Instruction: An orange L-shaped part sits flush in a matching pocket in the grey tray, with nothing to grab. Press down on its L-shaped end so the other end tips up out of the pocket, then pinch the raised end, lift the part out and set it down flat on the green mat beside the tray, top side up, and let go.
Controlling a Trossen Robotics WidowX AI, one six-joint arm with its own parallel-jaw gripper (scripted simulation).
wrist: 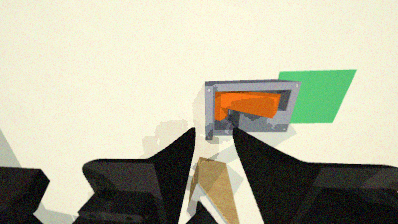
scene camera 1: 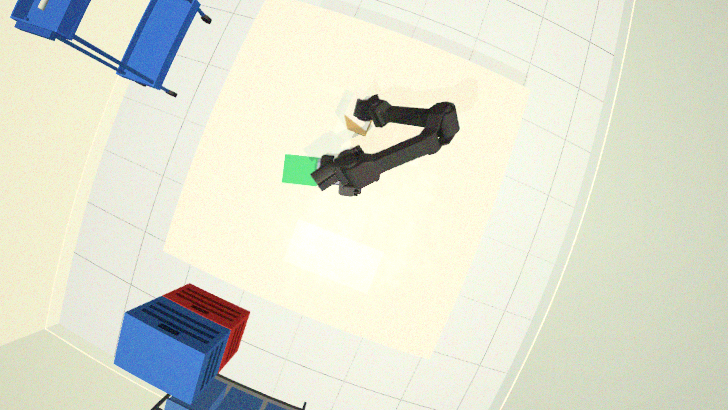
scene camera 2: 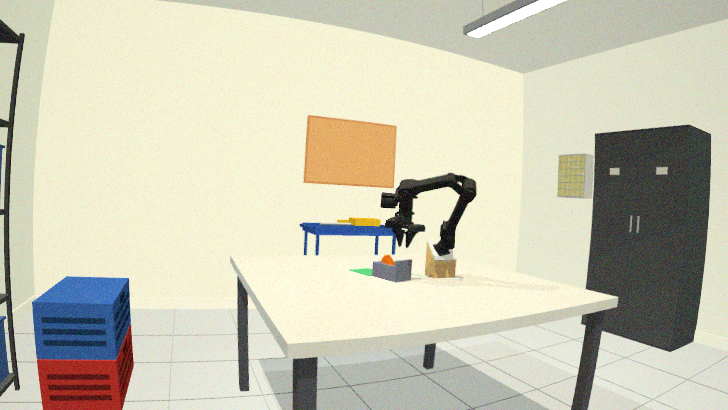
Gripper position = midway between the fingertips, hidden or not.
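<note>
My gripper (scene camera 2: 403,247) is visible, also from the wrist: gripper (wrist: 213,131). An orange L-shaped part (wrist: 263,104) is present. A green mat (scene camera 1: 297,169) is seen, with the wrist view giving the mat (wrist: 321,93) as well.
</note>
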